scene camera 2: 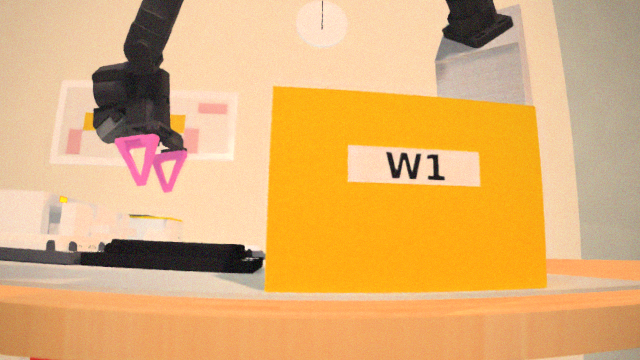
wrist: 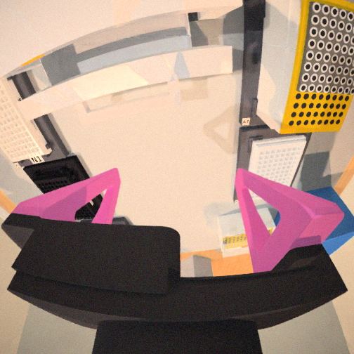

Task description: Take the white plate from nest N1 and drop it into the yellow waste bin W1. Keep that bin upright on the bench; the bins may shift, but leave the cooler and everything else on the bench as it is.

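Places are measured from the arm's base along level axes (x right, y back, z down), in centimetres.
Pixels of known places: gripper, fingertip midpoint: [scene camera 2: 155, 189]; arm's base, origin of the base link: [scene camera 2: 477, 31].
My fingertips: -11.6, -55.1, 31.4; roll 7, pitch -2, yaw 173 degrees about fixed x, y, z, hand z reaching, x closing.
For each thing: its top centre in the pictures, then the offset to it from my fingertips, as dx, dy, dz.
- yellow waste bin W1, middle of its top: [scene camera 2: 386, 125] -27.0, +38.0, -0.8
- black block, middle of its top: [scene camera 2: 183, 242] -19.0, +16.7, +8.6
A white plate [wrist: 21, 122] with a grid of wells lies at the left edge of the wrist view, partly cut off, beside the small N1 label [wrist: 37, 159]. It cannot be made out clearly in the scene view. The yellow waste bin W1 [scene camera 2: 400, 235] stands upright on the bench in the scene view; it does not show in the wrist view. My gripper [scene camera 2: 154, 187] [wrist: 177, 174] is open, with nothing between its pink fingers. It hangs above the bench, left of the bin and above the black block [scene camera 2: 170, 256] [wrist: 62, 170]. The white plate lies beyond the left finger in the wrist view.
A second white plate [wrist: 276, 162] lies at the right near label A1 [wrist: 245, 121]. Beside it are a yellow-rimmed tube rack [wrist: 320, 107], a blue bin [wrist: 340, 210] and a clear box [wrist: 245, 232] with yellow contents. A long pale bar [wrist: 135, 80] spans the far part.
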